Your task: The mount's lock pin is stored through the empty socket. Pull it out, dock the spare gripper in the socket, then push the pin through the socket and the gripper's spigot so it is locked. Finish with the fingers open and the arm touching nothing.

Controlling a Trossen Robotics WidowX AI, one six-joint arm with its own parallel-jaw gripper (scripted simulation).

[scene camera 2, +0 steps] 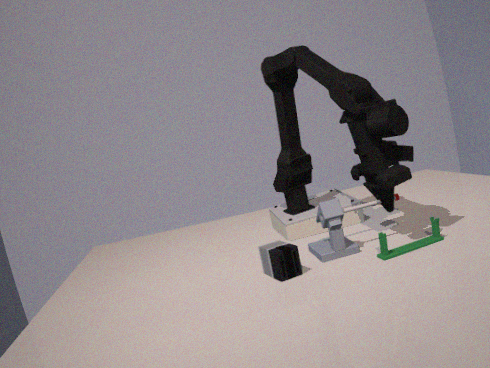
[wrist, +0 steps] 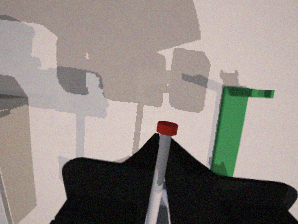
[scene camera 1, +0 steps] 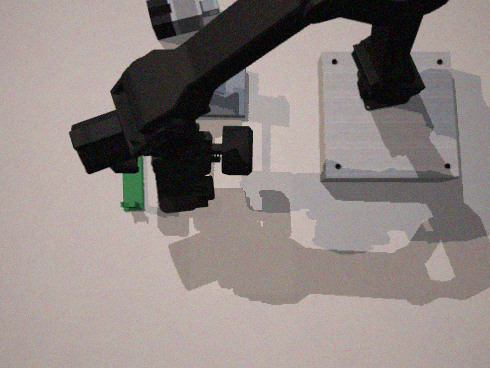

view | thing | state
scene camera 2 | gripper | -
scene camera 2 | spare gripper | -
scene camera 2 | mount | -
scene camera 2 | green rack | -
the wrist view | gripper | -
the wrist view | green rack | -
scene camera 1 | gripper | -
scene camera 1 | mount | -
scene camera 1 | green rack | -
